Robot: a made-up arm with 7 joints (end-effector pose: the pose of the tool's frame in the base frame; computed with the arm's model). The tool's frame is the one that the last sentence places.
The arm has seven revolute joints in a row. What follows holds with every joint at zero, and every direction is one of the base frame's.
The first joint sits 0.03 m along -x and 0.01 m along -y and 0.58 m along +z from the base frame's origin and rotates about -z.
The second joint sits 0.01 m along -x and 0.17 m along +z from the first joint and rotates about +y.
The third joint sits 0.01 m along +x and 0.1 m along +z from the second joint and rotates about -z.
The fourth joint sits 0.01 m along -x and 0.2 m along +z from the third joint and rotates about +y.
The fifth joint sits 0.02 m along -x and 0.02 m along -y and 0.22 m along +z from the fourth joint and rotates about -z.
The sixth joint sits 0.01 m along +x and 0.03 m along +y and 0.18 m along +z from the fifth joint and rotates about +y.
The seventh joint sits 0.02 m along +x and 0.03 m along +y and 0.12 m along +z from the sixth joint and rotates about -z.
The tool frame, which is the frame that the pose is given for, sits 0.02 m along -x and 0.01 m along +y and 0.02 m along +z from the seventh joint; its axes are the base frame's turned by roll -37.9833, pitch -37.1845 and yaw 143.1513 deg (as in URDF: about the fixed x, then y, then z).
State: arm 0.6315 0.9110 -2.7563 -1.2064 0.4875 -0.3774 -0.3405
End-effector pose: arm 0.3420 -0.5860 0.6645 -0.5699 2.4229 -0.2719
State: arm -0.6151 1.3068 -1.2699 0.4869 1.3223 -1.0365 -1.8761
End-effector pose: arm 0.4064 0.5757 0.9530 -1.3301 -0.4650 -0.9226
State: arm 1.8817 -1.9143 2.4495 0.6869 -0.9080 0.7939 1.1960
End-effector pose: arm -0.1161 0.6525 0.3986 -1.3041 -2.4065 -0.3870
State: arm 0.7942 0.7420 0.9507 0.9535 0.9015 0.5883 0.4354
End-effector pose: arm 0.0452 -0.6639 0.9660 0.6323 0.4216 -1.4724
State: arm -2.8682 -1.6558 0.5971 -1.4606 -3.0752 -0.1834 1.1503
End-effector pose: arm 0.1933 -0.3072 0.2205 0.8375 1.6355 -0.3972
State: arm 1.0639 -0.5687 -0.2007 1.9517 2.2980 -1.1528 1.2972
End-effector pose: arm 0.1955 -0.2421 0.9762 -1.5904 1.5163 0.3421
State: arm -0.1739 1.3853 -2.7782 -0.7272 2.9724 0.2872 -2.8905
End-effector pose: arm 0.6611 0.0312 0.4332 -1.6724 1.7209 0.3332
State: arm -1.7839 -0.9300 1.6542 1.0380 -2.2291 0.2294 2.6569
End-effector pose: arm 0.4615 -0.4713 1.1398 1.7178 -0.7604 1.4422
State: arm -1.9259 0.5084 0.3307 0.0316 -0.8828 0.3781 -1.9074
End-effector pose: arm -0.2319 0.3665 1.4513 -1.2143 -1.1228 0.5980
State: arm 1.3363 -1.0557 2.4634 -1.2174 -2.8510 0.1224 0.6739
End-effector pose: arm 0.3235 0.2619 1.2817 -0.3420 -0.1168 0.3274
